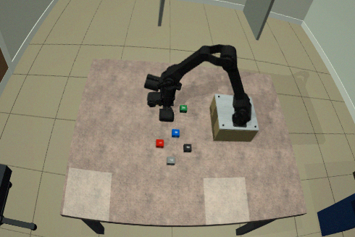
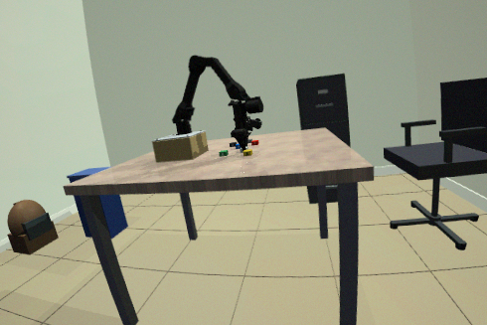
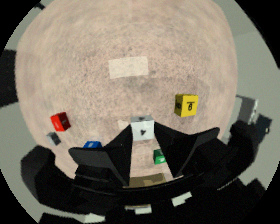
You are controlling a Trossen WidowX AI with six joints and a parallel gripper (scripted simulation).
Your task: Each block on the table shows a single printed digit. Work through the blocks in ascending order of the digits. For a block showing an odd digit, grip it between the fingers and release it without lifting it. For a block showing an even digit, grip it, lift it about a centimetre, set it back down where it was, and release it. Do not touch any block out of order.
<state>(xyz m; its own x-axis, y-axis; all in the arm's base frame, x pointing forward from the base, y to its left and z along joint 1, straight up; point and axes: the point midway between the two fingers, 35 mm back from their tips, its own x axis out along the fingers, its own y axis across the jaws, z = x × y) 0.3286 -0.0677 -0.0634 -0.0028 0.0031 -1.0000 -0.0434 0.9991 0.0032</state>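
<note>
Now: gripper tip 90 mm past the green block and 40 mm to the left of it. Also, from my gripper tip: white block: right at my gripper tip; then yellow block: 70 mm to the right, 30 mm ahead; then blue block: 100 mm to the left, 50 mm behind.
</note>
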